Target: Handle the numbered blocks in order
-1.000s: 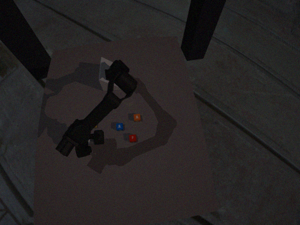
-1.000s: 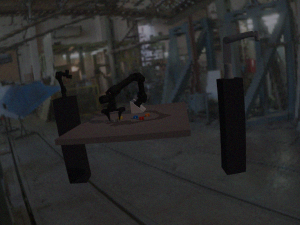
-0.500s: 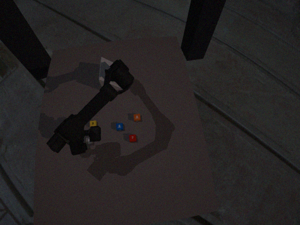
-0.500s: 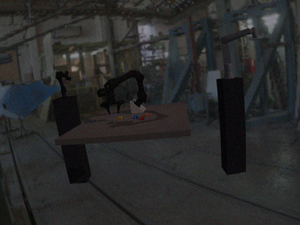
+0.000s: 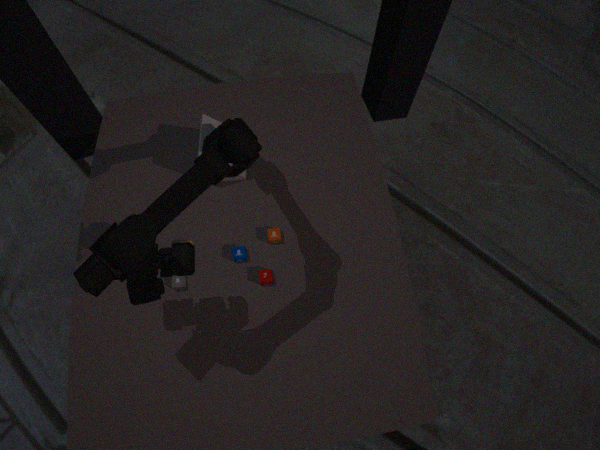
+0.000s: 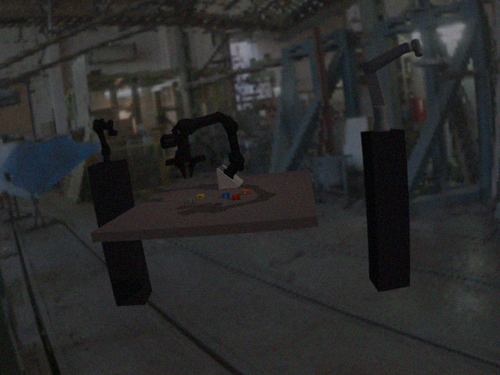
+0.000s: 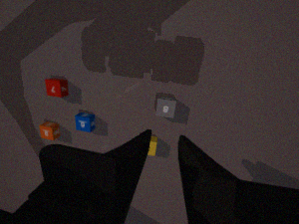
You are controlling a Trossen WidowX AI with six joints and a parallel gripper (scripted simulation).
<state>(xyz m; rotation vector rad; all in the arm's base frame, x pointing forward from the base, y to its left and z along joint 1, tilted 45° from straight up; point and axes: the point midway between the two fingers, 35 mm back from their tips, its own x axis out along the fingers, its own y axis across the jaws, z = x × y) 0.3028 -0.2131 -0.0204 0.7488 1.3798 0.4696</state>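
Now: the orange block 260 mm to the left of my gripper tip, 110 mm below it and 80 mm behind it. The rest, counted from my gripper tip: blue block 160 mm to the left, 110 mm below, 50 mm behind; grey block 110 mm below, 10 mm behind; yellow block 110 mm below, 90 mm behind, 30 mm to the left.
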